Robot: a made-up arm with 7 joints. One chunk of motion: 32 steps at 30 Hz.
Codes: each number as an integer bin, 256 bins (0 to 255) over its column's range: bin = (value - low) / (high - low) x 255, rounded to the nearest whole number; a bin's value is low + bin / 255 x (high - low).
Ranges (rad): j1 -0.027..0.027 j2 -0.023..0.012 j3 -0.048..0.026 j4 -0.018..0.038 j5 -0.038..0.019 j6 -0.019..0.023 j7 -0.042..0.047
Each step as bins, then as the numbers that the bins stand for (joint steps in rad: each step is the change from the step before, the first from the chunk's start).
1 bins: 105 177 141 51 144 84 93
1 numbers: -0.00476 0.00129 -0.00708 -0.00680 -0.00581 -0.00516 -0.00954
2 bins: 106 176 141 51 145 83 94
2 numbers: -0.00455 0.00116 -0.00708 -0.00680 -0.00559 -0.00533 -0.00919
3 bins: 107 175 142 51 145 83 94
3 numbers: -0.00434 0.00102 -0.00679 -0.00680 -0.00559 -0.00533 -0.00919
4 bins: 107 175 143 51 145 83 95
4 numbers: -0.00434 0.00102 -0.00650 -0.00680 -0.00559 -0.00533 -0.00884
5 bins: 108 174 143 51 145 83 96
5 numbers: -0.00413 0.00088 -0.00650 -0.00680 -0.00559 -0.00533 -0.00849
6 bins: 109 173 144 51 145 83 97
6 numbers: -0.00392 0.00075 -0.00621 -0.00680 -0.00559 -0.00533 -0.00815
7 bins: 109 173 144 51 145 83 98
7 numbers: -0.00392 0.00075 -0.00621 -0.00680 -0.00559 -0.00533 -0.00780
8 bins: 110 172 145 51 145 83 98
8 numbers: -0.00371 0.00061 -0.00592 -0.00680 -0.00559 -0.00533 -0.00780
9 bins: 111 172 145 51 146 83 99
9 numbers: -0.00349 0.00061 -0.00592 -0.00680 -0.00536 -0.00533 -0.00745
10 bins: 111 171 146 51 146 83 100
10 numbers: -0.00349 0.00047 -0.00563 -0.00680 -0.00536 -0.00533 -0.00710
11 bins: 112 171 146 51 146 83 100
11 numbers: -0.00328 0.00047 -0.00563 -0.00680 -0.00536 -0.00533 -0.00710
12 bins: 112 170 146 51 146 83 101
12 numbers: -0.00328 0.00033 -0.00563 -0.00680 -0.00536 -0.00533 -0.00675
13 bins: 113 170 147 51 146 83 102
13 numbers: -0.00307 0.00033 -0.00534 -0.00680 -0.00536 -0.00533 -0.00640
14 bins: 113 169 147 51 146 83 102
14 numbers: -0.00307 0.00020 -0.00534 -0.00680 -0.00536 -0.00533 -0.00640
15 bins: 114 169 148 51 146 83 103
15 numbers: -0.00286 0.00020 -0.00505 -0.00680 -0.00536 -0.00533 -0.00605
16 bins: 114 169 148 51 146 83 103
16 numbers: -0.00286 0.00020 -0.00505 -0.00680 -0.00536 -0.00533 -0.00605
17 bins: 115 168 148 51 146 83 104
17 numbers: -0.00265 0.00006 -0.00505 -0.00680 -0.00536 -0.00533 -0.00570
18 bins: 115 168 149 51 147 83 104
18 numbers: -0.00265 0.00006 -0.00476 -0.00680 -0.00514 -0.00533 -0.00570
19 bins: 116 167 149 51 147 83 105
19 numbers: -0.00244 -0.00008 -0.00476 -0.00680 -0.00514 -0.00533 -0.00535
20 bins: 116 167 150 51 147 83 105
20 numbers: -0.00244 -0.00008 -0.00447 -0.00680 -0.00514 -0.00533 -0.00535
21 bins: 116 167 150 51 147 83 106
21 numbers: -0.00244 -0.00008 -0.00447 -0.00680 -0.00514 -0.00533 -0.00500
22 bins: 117 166 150 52 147 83 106
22 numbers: -0.00222 -0.00022 -0.00447 -0.00658 -0.00514 -0.00533 -0.00500
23 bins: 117 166 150 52 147 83 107
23 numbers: -0.00222 -0.00022 -0.00447 -0.00658 -0.00514 -0.00533 -0.00465
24 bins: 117 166 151 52 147 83 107
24 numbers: -0.00222 -0.00022 -0.00418 -0.00658 -0.00514 -0.00533 -0.00465
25 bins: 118 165 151 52 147 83 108
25 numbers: -0.00201 -0.00035 -0.00418 -0.00658 -0.00514 -0.00533 -0.00431
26 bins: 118 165 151 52 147 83 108
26 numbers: -0.00201 -0.00035 -0.00418 -0.00658 -0.00514 -0.00533 -0.00431
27 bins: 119 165 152 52 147 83 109
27 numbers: -0.00180 -0.00035 -0.00389 -0.00658 -0.00514 -0.00533 -0.00396
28 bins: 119 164 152 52 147 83 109
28 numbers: -0.00180 -0.00049 -0.00389 -0.00658 -0.00514 -0.00533 -0.00396
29 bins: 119 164 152 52 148 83 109
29 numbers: -0.00180 -0.00049 -0.00389 -0.00658 -0.00492 -0.00533 -0.00396
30 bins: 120 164 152 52 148 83 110
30 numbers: -0.00159 -0.00049 -0.00389 -0.00658 -0.00492 -0.00533 -0.00361
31 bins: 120 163 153 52 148 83 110
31 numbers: -0.00159 -0.00063 -0.00360 -0.00658 -0.00492 -0.00533 -0.00361
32 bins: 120 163 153 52 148 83 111
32 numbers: -0.00159 -0.00063 -0.00360 -0.00658 -0.00492 -0.00533 -0.00326
